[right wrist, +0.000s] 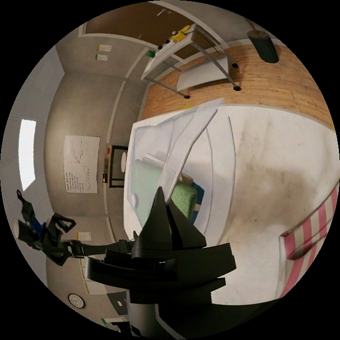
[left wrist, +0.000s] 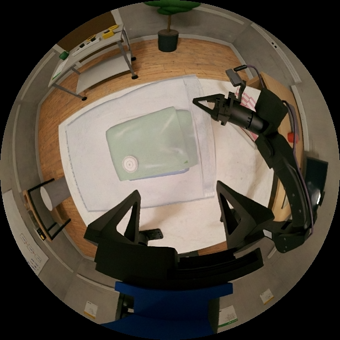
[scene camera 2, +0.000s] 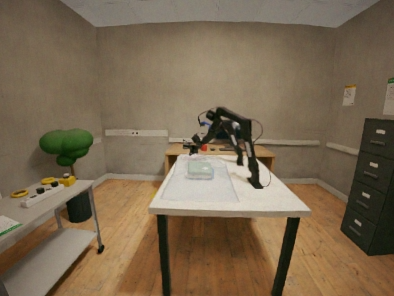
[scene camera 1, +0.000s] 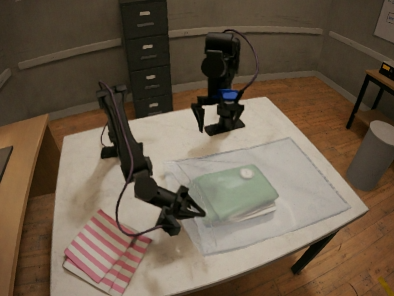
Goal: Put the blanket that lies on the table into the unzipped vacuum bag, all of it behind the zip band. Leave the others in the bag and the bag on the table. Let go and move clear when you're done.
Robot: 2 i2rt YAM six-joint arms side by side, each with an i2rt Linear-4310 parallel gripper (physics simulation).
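Observation:
A pink-and-white striped blanket (scene camera 1: 102, 245) (right wrist: 315, 235) lies folded on the table at the lower left of scene camera 1, outside the bag. The clear vacuum bag (scene camera 1: 310, 175) (scene camera 2: 210, 192) (left wrist: 85, 150) lies flat around a green folded blanket (scene camera 1: 230, 190) (scene camera 2: 199, 167) (left wrist: 145, 140) (right wrist: 182, 201), with blue and white cloth beneath. My right gripper (scene camera 1: 204, 215) (left wrist: 192, 100) (right wrist: 159, 189) is shut on the bag's upper film at the mouth. That film is raised, and the mouth gapes in the right wrist view. My left gripper (scene camera 1: 218, 126) (left wrist: 176, 189) is open and empty, above the table's back.
A round white valve (scene camera 1: 246, 173) (left wrist: 130, 164) sits on the bag film over the green blanket. A wooden desk (scene camera 1: 22, 150) stands left of the table in scene camera 1, and a grey bin (scene camera 1: 372, 155) stands at the right. A filing cabinet (scene camera 1: 146, 55) stands behind.

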